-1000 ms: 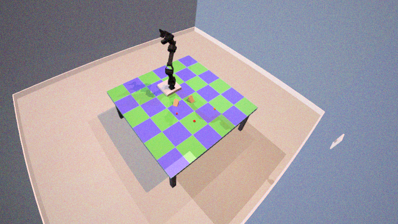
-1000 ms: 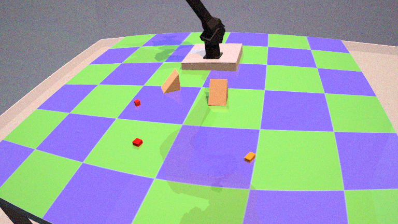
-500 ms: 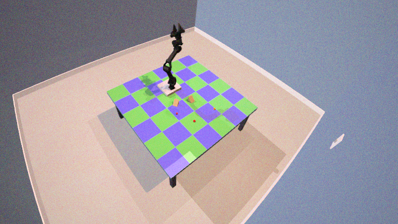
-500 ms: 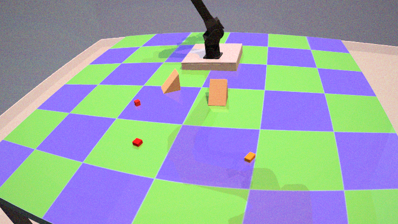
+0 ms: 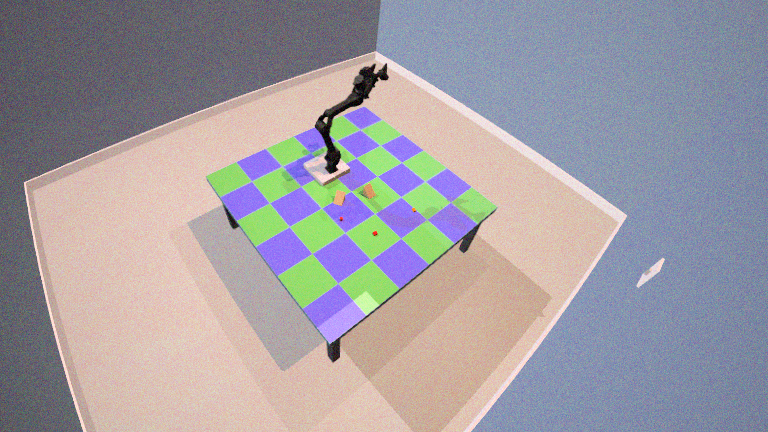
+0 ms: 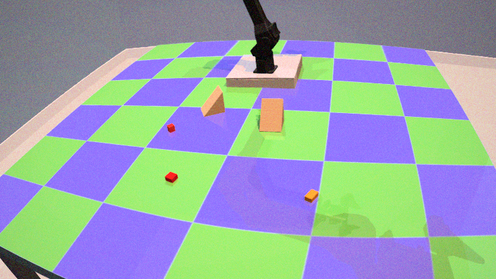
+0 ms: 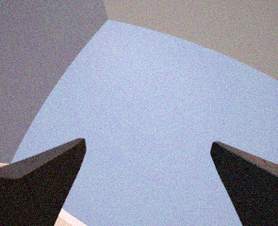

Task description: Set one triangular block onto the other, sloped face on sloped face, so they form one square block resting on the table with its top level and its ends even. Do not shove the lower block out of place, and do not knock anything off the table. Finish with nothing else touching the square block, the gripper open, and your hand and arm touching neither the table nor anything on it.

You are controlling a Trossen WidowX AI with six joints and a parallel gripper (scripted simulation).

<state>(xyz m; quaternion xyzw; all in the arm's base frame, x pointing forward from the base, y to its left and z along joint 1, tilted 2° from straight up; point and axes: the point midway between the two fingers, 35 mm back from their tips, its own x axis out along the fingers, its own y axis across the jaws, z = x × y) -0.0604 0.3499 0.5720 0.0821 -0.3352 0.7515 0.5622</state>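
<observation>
Right now the triangular block is 620 mm below my gripper tip, 330 mm ahead of it and 270 mm to the right of it. Also, from my gripper tip: small orange block (630 mm below, 580 mm ahead, 120 mm to the right).
</observation>
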